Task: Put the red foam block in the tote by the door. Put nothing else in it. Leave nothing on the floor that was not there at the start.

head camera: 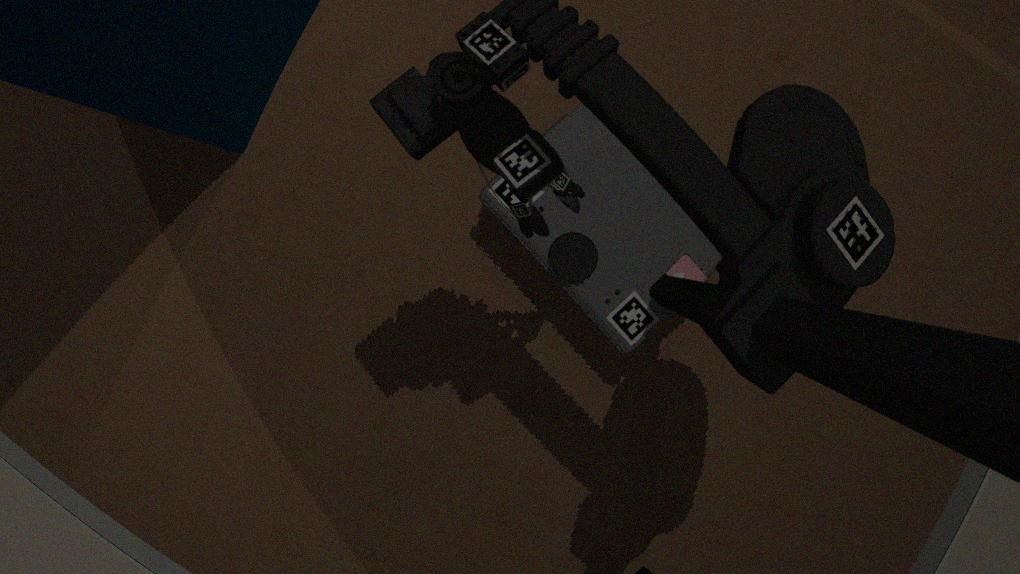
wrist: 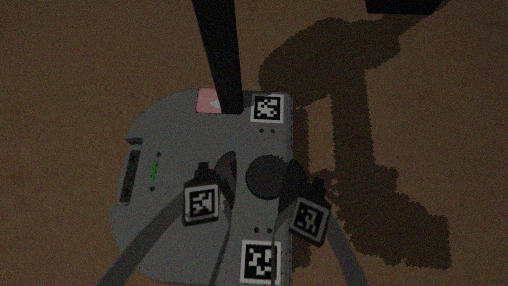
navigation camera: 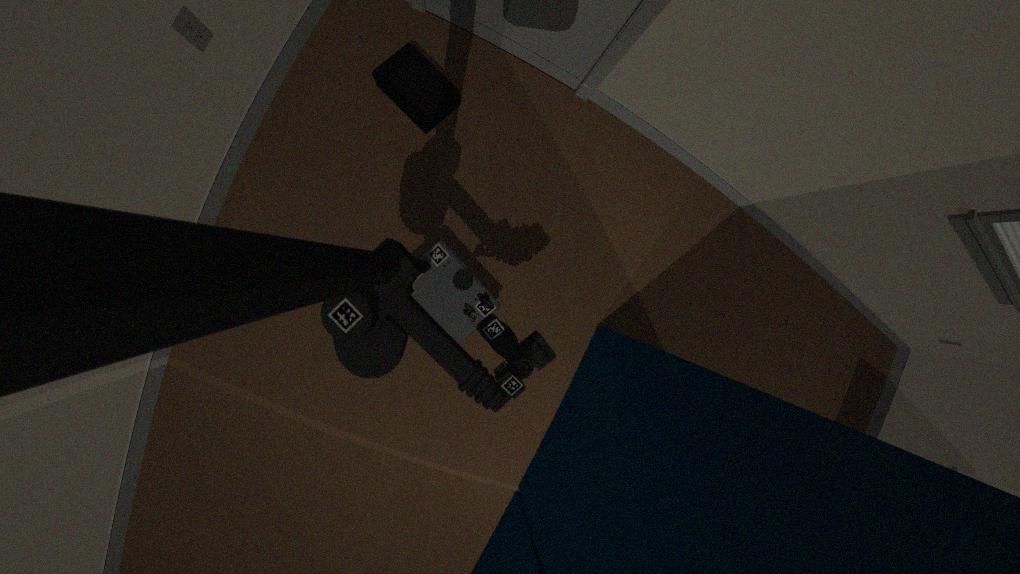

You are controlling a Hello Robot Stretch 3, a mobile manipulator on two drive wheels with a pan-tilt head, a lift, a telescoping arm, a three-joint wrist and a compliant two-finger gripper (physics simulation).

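Where they show: gripper, between the fingertips: [head camera: 558, 218] [navigation camera: 473, 299]; robot's base, origin of its link: [head camera: 572, 255] [navigation camera: 461, 278].
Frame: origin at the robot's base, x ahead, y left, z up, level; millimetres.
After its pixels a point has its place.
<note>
My gripper [head camera: 554, 215] @(z 392, x -10, y -49 mm) [navigation camera: 477, 305] @(z 392, x -10, y -49 mm) [wrist: 260, 174] @(z 392, x -10, y -49 mm) is open and points down over the grey top of my own base [head camera: 606, 171] @(z 160, x -125, y -61 mm) [navigation camera: 445, 296] @(z 159, x -84, y 0 mm) [wrist: 175, 235], with a dark round disc on the base below and between the fingertips. No object is between the fingers. A black box [navigation camera: 417, 85] @(z 3, x 413, y 748 mm), which looks like the tote, stands on the floor near the door [navigation camera: 485, 28] @(z 76, x 788, y 744 mm) in the navigation view. Its inside is too dark to read. A dark edge, perhaps of the same box, shows at the top right of the wrist view. I cannot make out the red foam block.
A pink patch [head camera: 686, 268] @(z 161, x -116, y 133 mm) [wrist: 207, 100] with a white mark lies on the base beside the mast [wrist: 220, 55], partly covered. A large dark blue surface [head camera: 142, 57] @(z 480, x 243, y -624 mm) [navigation camera: 713, 442] @(z 762, x 179, y -651 mm) lies beyond the wrist. Walls with grey baseboards bound the brown floor. The arm and wrist cast shadows.
</note>
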